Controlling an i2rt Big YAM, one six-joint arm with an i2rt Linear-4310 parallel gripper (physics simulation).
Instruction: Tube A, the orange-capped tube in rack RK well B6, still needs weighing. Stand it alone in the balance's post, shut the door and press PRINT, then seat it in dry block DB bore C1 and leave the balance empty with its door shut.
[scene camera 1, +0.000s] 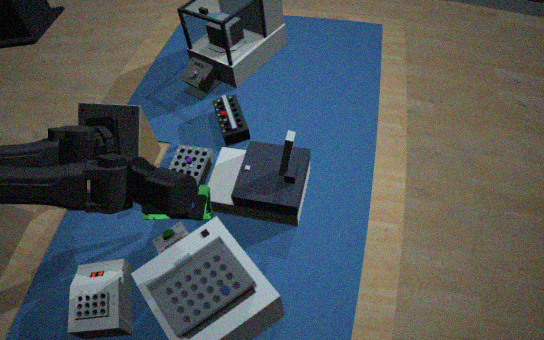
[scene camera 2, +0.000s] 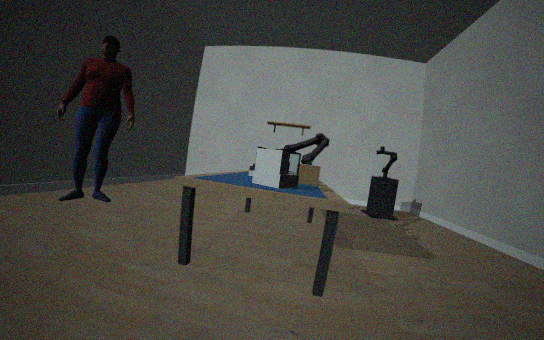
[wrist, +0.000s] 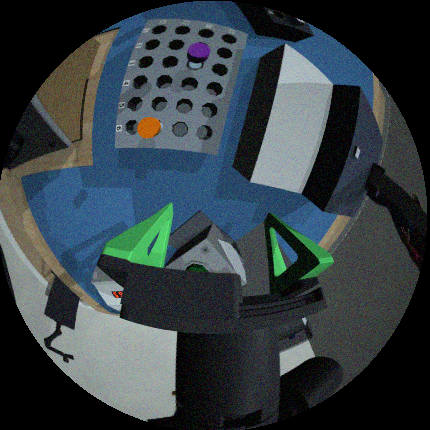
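Where they show: gripper, fingertip midpoint: (scene camera 1: 191, 215) (wrist: 221, 212); arm's base, origin of the base link: (scene camera 1: 105, 142) (scene camera 2: 307, 172).
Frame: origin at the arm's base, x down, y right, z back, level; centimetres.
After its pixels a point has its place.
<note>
Tube A's orange cap (wrist: 149, 128) @(x 3.4, y 6.8, z -18.9 cm) shows in row 6 of the grey rack RK (wrist: 167, 142) @(x 5.8, y 8.0, z -19.7 cm) (scene camera 1: 201, 176) @(x 6.0, y 3.8, z -24.2 cm), upright in its well; the arm hides it in scene camera 1. My gripper (wrist: 221, 212) @(x 5.1, y 14.1, z -24.7 cm) (scene camera 1: 177, 218) @(x 5.1, y 14.1, z -24.7 cm) is open and empty, its green fingers wide apart above the mat, off the rack's row-6 end. The balance (scene camera 1: 260, 57) @(x 5.5, y -37.2, z -31.3 cm) (scene camera 2: 266, 168) @(x -0.7, y -52.6, z -30.1 cm) stands at the far end of the mat, with a dark-framed chamber; whether its door is open or shut I cannot tell. A small dark panel (scene camera 1: 198, 73) @(x 2.2, y -26.2, z -16.5 cm) sits before it. A white block (scene camera 1: 100, 295) @(x 1.9, y 34.8, z -11.7 cm) with several bores and an orange display, possibly DB, stands near left.
A purple-capped tube (wrist: 199, 51) (scene camera 1: 188, 160) @(x 3.4, y 1.6, z -21.2 cm) stands in RK. A black rack (scene camera 1: 240, 135) @(x 6.6, y -8.7, z -30.7 cm) with a red cap, a dark-lidded device (scene camera 1: 265, 175) @(x 0.9, y 5.9, z -39.4 cm) with an upright lever, a green-button box (scene camera 1: 168, 235) @(x 1.4, y 20.7, z -22.6 cm) and a large white block device (scene camera 1: 270, 295) @(x -4.6, y 31.5, z -44.3 cm) stand around. A person (scene camera 2: 100, 90) stands beyond the table.
</note>
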